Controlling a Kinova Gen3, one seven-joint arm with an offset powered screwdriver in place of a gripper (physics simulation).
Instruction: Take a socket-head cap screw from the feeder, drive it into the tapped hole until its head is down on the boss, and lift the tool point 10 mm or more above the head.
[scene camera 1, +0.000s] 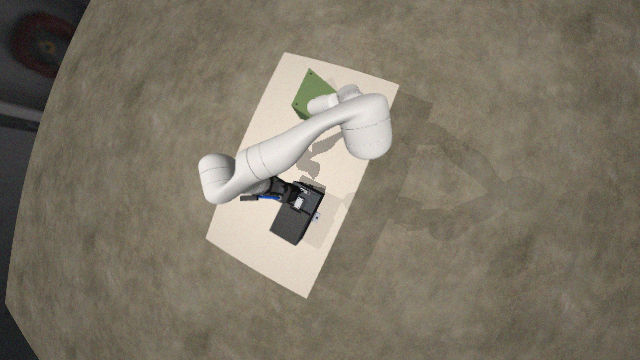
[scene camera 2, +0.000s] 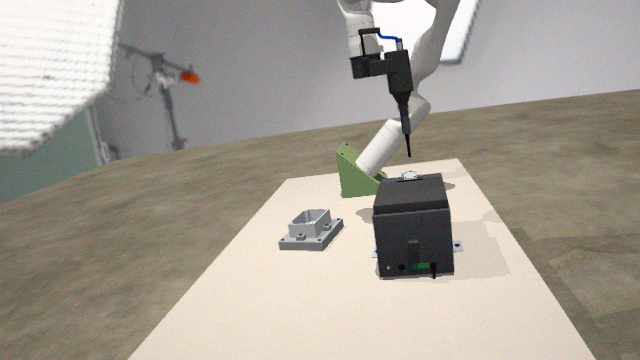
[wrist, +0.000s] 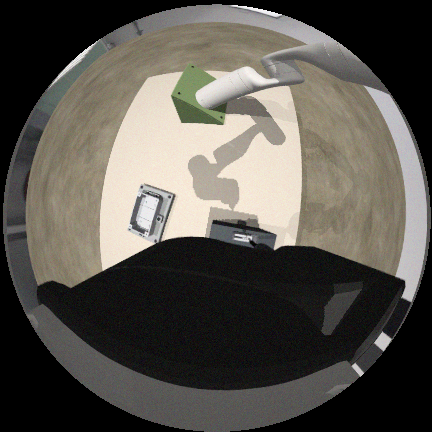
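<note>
My screwdriver (scene camera 2: 410, 157) points down, its bit tip a short way above the pickup spot on top of the feeder in scene camera 2. A tiny light-grey cap screw (scene camera 2: 410, 159) shows at the bit tip, apart from the feeder. The black box feeder (scene camera 1: 292, 222) (scene camera 2: 414, 240) (wrist: 220, 232) stands on the table; in the wrist view the black tool body hides much of it. The grey workpiece (scene camera 2: 309, 227) (wrist: 167, 215), an open box on a flanged base, lies left of the feeder in scene camera 2. Which hole is the tapped one cannot be told.
A green wedge mount (scene camera 1: 310, 90) (scene camera 2: 352, 177) (wrist: 192, 82) carries the white arm (scene camera 1: 290, 145) (scene camera 2: 382, 150) (wrist: 225, 90) at the far end of the pale table top (scene camera 1: 240, 230) (scene camera 2: 250, 310) (wrist: 150, 145). Small metal tabs stick out at the feeder's sides.
</note>
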